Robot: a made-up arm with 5 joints.
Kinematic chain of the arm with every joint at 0, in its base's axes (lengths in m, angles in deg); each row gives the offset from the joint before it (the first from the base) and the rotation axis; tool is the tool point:
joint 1: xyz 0 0 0.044 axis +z
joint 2: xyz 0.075 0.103 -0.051 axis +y
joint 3: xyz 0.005 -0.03 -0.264 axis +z
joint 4: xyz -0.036 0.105 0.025 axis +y
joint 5: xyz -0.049 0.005 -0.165 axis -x
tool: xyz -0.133 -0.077 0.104
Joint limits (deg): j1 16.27..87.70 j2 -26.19..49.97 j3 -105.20..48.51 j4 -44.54..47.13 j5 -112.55..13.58
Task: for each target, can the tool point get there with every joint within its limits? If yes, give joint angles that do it. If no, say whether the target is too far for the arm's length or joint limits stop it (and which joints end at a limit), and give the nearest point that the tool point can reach.
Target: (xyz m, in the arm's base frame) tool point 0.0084 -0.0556 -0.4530
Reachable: yes | joints 41.56 -12.04 26.76 4.95 -65.35
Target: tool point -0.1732 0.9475 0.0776
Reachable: no: too far | nearest point -0.0950 0.5196 -0.2076 | short by 0.520 m
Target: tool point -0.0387 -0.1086 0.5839
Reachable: no: joint limits stop it (at a limit: joint 1, joint 2, joint 4, joint 5) | nearest point -0.0657 -0.1539 0.0558 | short by 0.531 m
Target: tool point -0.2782 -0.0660 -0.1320
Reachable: yes | joints 48.89 28.45 -20.80 19.31 -13.77
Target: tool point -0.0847 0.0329 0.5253
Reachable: no: joint limits stop it (at a limit: joint 1, joint 2, joint 4, joint 5) | nearest point -0.1688 0.0194 0.0561 | short by 0.477 m
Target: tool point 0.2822 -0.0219 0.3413
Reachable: no: joint limits stop it (at a limit: joint 1, joint 2, joint 3, joint 4) | nearest point 0.0655 -0.1427 0.0100 | short by 0.414 m
